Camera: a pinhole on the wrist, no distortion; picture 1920 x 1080 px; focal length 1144.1 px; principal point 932.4 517.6 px. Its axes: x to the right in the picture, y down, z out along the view. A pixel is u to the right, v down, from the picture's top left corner.
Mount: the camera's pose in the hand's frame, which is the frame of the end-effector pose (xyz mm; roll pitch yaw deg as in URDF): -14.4 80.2 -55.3 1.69 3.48 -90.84
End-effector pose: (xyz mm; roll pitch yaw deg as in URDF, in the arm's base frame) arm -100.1 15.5 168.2 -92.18 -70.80 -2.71
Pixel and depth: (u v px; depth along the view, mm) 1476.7 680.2 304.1
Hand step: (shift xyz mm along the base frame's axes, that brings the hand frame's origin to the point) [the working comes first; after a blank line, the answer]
In the camera's frame: 144.7 43.2 304.1

-52.6 246.4 40.8
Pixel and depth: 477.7 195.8 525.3
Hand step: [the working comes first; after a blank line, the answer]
In the camera's frame: -208.8 -147.8 525.3

226.2 456.7 -256.4
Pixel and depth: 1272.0 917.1 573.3
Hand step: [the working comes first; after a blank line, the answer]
In the camera's frame: 170.2 200.2 573.3

-22.9 518.4 192.0
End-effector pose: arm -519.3 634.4 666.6 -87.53 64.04 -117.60
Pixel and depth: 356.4 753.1 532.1
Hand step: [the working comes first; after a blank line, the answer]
In the camera's frame: -267.9 109.5 532.1

555.2 -34.8 -202.3
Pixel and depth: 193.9 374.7 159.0
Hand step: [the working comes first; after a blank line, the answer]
In the camera's frame: -102.6 -19.9 159.0

180.9 94.9 -40.0
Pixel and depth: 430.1 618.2 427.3
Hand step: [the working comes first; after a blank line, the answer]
In the camera's frame: -187.6 37.6 427.3

439.6 -8.6 -109.8
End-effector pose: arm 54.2 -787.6 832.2 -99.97 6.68 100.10
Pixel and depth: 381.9 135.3 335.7
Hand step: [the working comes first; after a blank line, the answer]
In the camera's frame: -161.5 -112.2 335.7

-210.5 -204.8 -251.8
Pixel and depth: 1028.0 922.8 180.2
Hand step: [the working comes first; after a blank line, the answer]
In the camera's frame: 15.1 63.8 180.2

-118.7 14.2 -78.8
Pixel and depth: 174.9 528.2 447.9
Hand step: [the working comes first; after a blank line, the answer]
In the camera's frame: -296.6 4.1 447.9

-325.9 -126.8 -409.7
